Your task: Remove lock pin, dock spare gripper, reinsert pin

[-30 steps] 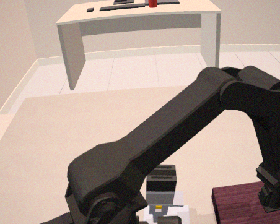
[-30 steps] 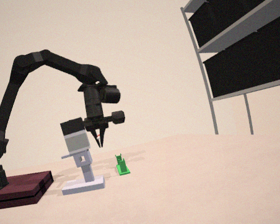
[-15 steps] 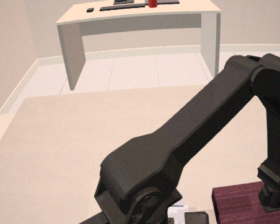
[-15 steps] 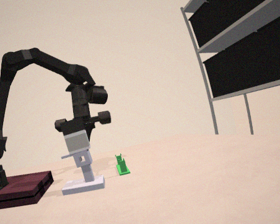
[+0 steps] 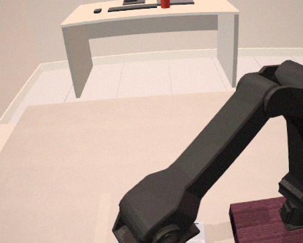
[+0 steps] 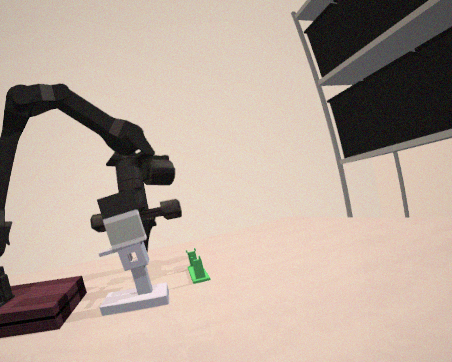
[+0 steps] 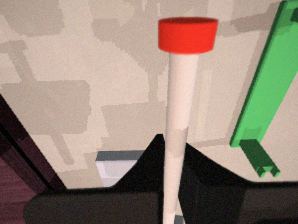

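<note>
Now: gripper tip 110 mm to the left of the grey mount and 20 mm past it. Round my gripper tip: spare gripper 110 mm to the right, 70 mm above, 20 mm behind; then green bracket 100 mm ahead, 30 mm below, 10 mm to the right.
</note>
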